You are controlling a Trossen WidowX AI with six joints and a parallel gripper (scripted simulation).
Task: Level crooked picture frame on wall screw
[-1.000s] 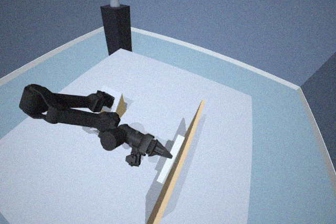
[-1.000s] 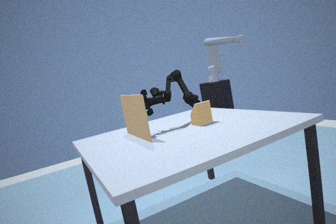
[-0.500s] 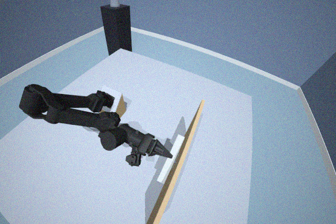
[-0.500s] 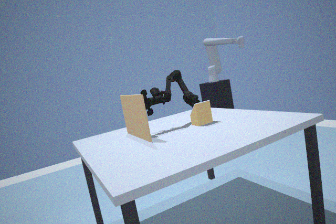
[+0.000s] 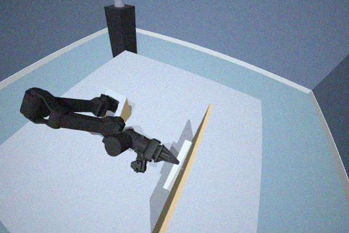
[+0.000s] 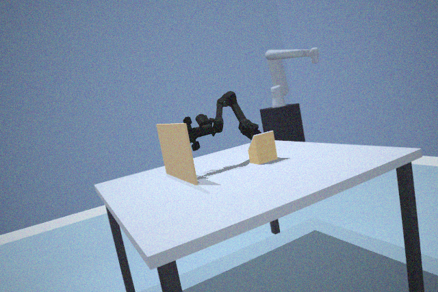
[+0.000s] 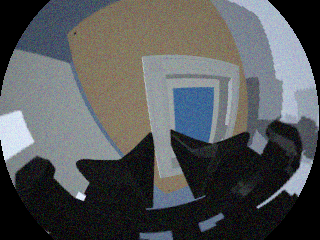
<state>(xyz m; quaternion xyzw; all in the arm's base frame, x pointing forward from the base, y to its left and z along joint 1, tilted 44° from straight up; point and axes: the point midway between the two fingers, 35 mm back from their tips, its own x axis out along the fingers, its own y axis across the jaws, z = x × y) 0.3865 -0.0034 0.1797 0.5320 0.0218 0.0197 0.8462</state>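
Now: gripper tip 5 cm above the picture frame, 1 cm to the right of it and 1 cm short of it. From my gripper tip the other things lie so: board (7 cm below, 2 cm ahead, 1 cm to the right).
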